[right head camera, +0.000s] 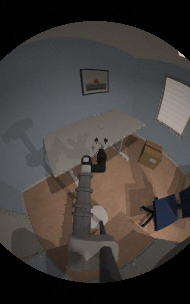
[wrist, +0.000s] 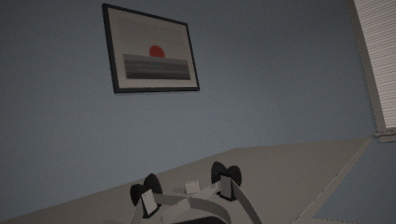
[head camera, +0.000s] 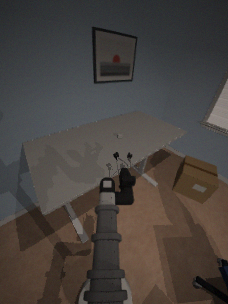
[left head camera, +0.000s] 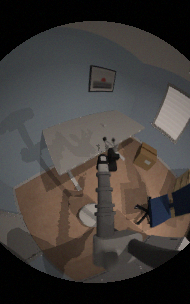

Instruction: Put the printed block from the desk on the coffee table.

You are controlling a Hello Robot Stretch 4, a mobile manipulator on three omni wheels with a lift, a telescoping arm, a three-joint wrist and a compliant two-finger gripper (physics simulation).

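Frame: origin at the robot's base, x ahead, y left, z up, level; metres.
Seen in the pictures: gripper, fingertip midpoint: (right head camera: pixel 100 138) (wrist: pixel 186 180) (head camera: pixel 122 153) (left head camera: pixel 108 137); robot's base, link origin: (right head camera: pixel 94 215) (left head camera: pixel 91 214).
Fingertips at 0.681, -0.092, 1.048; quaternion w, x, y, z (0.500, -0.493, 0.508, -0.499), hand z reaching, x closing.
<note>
Offsets run from my fingertips to a thing's middle, as dx, dy, dz. "spot": to the spot under its first point. Level surfaces: height alone.
The printed block, a small pale block {+0.391, -0.017, -0.111} (head camera: pixel 119 135) (left head camera: pixel 103 125) (right head camera: pixel 100 127) (wrist: pixel 192 187), lies on the grey desk {dz -0.125} (head camera: pixel 155 127) (left head camera: pixel 120 122) (right head camera: pixel 117 120) (wrist: pixel 280 175), toward its back edge. My gripper (head camera: pixel 123 155) (left head camera: pixel 109 139) (right head camera: pixel 101 140) (wrist: pixel 186 180) is open, with its two dark fingertips well apart. It is on the near side of the block and apart from it; in the wrist view the block shows beyond and between the fingertips. No thing is held. I cannot make out the coffee table in these views.
A cardboard box {+0.494, -1.229, -0.872} (head camera: pixel 196 179) (left head camera: pixel 145 156) (right head camera: pixel 150 154) stands on the floor right of the desk. A blue office chair {spot: -0.816, -0.965, -0.605} (left head camera: pixel 160 210) (right head camera: pixel 166 212) is at the lower right. A framed picture (head camera: pixel 114 56) (wrist: pixel 152 50) hangs above the desk, and a window blind {spot: +0.885, -1.730, +0.343} (left head camera: pixel 172 112) (right head camera: pixel 175 105) is at the right.
</note>
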